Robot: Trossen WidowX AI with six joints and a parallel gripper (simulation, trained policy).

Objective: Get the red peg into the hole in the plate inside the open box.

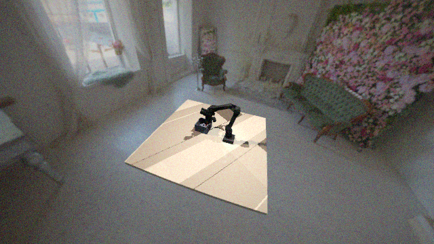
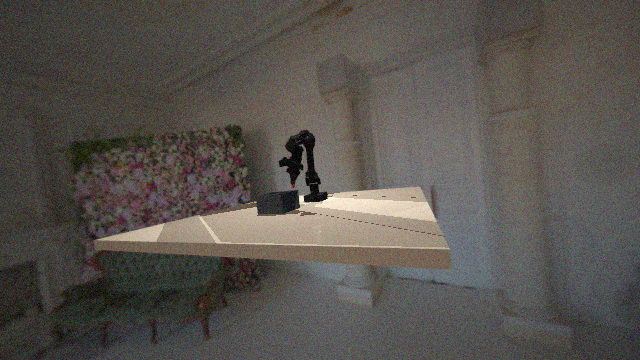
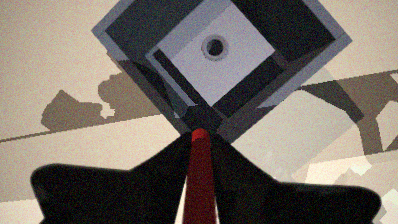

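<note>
My gripper tip is now 9 cm above the pale plate, 7 cm to the left of it and 4 cm short of it. Also, from my gripper tip: dark box: 11 cm below, 7 cm to the right, 4 cm ahead; then red peg: 2 cm above, 1 cm to the left, 1 cm behind.
</note>
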